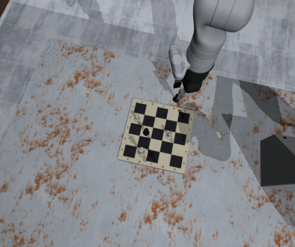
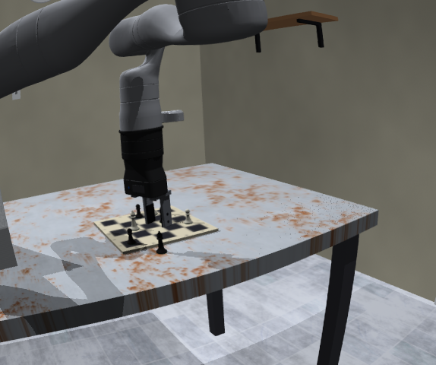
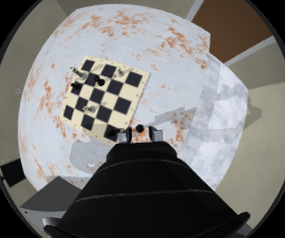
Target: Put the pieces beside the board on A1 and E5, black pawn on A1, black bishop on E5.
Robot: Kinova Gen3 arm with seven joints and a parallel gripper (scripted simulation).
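The black bishop lies 5 cm below my hand. The rest, counted from my hand: white pawn (10 cm ahead, 11 cm to the left, 6 cm below); chessboard (2 cm ahead, 14 cm to the left, 7 cm below); white bishop (2 cm behind, 14 cm to the left, 5 cm below).
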